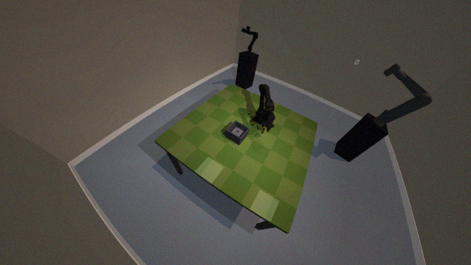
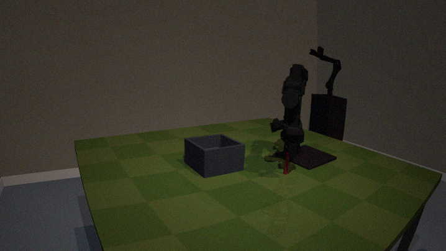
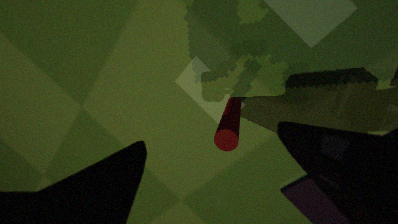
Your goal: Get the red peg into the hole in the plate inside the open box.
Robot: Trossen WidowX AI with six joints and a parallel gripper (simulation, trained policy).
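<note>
Now: gripper tip 1 cm to the left of the red peg and 3 cm above it. From my gripper tip the other things lie so: grey box (21 cm ahead, 18 cm to the right, 4 cm below); then plate (21 cm ahead, 18 cm to the right, 2 cm below).
</note>
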